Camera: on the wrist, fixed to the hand. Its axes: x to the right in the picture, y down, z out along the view.
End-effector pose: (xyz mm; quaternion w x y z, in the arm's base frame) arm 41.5 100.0 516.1 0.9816 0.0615 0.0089 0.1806
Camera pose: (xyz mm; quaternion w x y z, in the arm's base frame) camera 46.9 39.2 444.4 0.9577 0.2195 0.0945 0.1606
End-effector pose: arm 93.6 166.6 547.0 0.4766 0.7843 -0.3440 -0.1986
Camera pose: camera 146.4 238.7 517.1 0.3485 0.8707 -0.3314 -0.1025
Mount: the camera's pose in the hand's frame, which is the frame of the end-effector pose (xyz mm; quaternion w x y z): -16.9 -67.2 -63.8 0.9834 0.1722 0.0545 -0.0192
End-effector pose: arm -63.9 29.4 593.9 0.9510 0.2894 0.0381 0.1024
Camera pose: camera -77.2 5.8 503.7 0.8852 0.4420 0.1125 0.0916
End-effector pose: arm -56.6 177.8 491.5 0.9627 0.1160 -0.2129 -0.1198
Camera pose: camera -55.7 130.1 410.3 0.9361 0.2905 -0.1753 -0.0933
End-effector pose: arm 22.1 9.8 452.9 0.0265 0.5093 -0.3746 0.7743
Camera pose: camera 9.6 102.5 463.6 0.0264 -0.4704 0.2238 -0.8532
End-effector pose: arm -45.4 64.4 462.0 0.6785 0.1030 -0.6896 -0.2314
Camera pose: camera 6.8 2.1 414.4 0.6826 0.2440 -0.6790 -0.1162
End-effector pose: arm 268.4 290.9 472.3 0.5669 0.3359 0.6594 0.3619
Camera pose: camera 205.2 235.9 429.2 0.4706 0.3955 0.7481 0.2498
